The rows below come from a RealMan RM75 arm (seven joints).
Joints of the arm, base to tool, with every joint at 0 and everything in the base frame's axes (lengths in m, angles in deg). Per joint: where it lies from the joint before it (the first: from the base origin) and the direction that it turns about. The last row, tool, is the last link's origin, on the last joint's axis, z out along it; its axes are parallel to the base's.
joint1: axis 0 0 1 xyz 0.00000 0.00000 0.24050
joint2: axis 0 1 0 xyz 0.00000 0.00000 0.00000
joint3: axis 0 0 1 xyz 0.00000 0.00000 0.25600
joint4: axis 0 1 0 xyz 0.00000 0.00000 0.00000
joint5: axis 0 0 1 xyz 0.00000 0.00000 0.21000
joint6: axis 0 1 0 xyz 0.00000 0.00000 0.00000
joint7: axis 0 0 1 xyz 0.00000 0.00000 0.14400
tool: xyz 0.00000 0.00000 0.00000
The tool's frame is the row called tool.
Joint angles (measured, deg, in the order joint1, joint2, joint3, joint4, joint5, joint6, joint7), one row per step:
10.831, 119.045, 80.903, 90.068, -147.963, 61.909, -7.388
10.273, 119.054, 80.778, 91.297, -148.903, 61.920, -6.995
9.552, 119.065, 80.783, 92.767, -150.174, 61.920, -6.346
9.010, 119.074, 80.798, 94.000, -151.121, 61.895, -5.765
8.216, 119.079, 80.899, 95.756, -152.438, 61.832, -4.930
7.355, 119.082, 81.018, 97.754, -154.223, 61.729, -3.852
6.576, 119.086, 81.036, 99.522, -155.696, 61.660, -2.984
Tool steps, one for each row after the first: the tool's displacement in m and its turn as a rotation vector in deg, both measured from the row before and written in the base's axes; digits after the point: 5 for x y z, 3 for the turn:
-0.00126, -0.00054, 0.00304, 0.800, -0.428, 0.358
-0.00072, -0.00041, 0.00452, 1.215, -0.534, 0.171
-0.00119, -0.00016, 0.00380, 1.042, -0.303, 0.165
-0.00151, -0.00018, 0.00587, 1.591, -0.379, 0.173
-0.00152, 0.00007, 0.00726, 2.001, -0.617, 0.172
-0.00166, -0.00042, 0.00606, 1.646, -0.495, 0.217

